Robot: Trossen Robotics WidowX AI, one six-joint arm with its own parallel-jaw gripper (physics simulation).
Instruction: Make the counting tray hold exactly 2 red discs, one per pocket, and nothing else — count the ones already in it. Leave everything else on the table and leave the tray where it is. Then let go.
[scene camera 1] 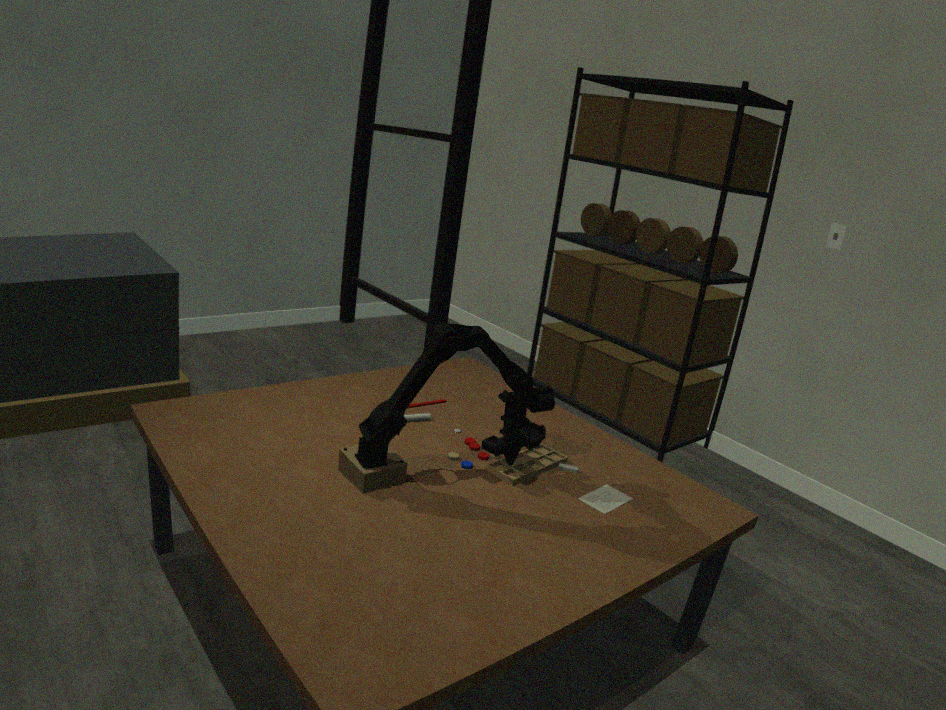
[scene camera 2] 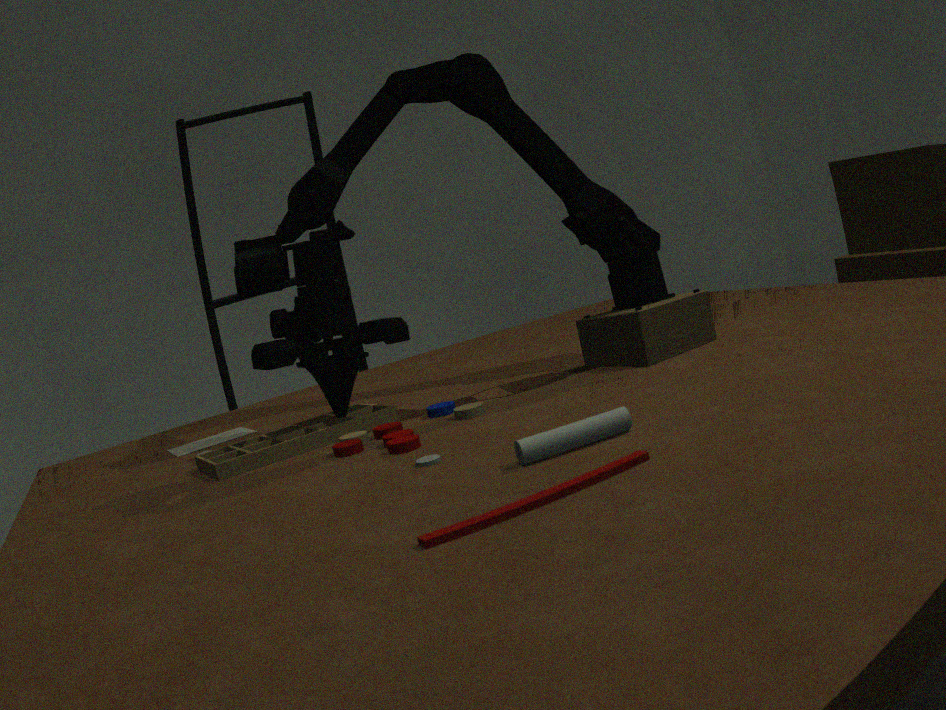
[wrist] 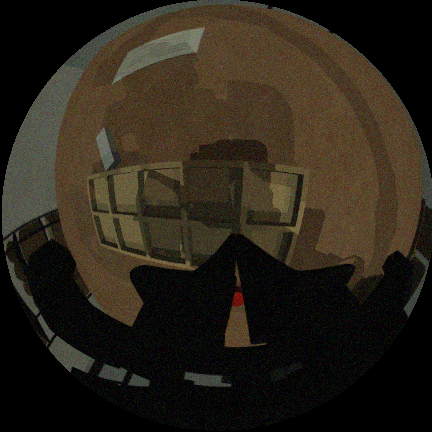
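Observation:
The tan counting tray lies on the table; the pockets I can see in the wrist view hold nothing. My gripper is shut on nothing, its tips low at the tray's near row and hiding part of it. Three red discs lie on the table beside the tray; two of them show in scene camera 1. A sliver of one red disc shows between the fingers.
A blue disc, cream discs and a white disc lie nearby. A white cylinder and a red rod lie farther off. A paper sheet and a small grey block lie beyond the tray. A shelf rack stands off the table.

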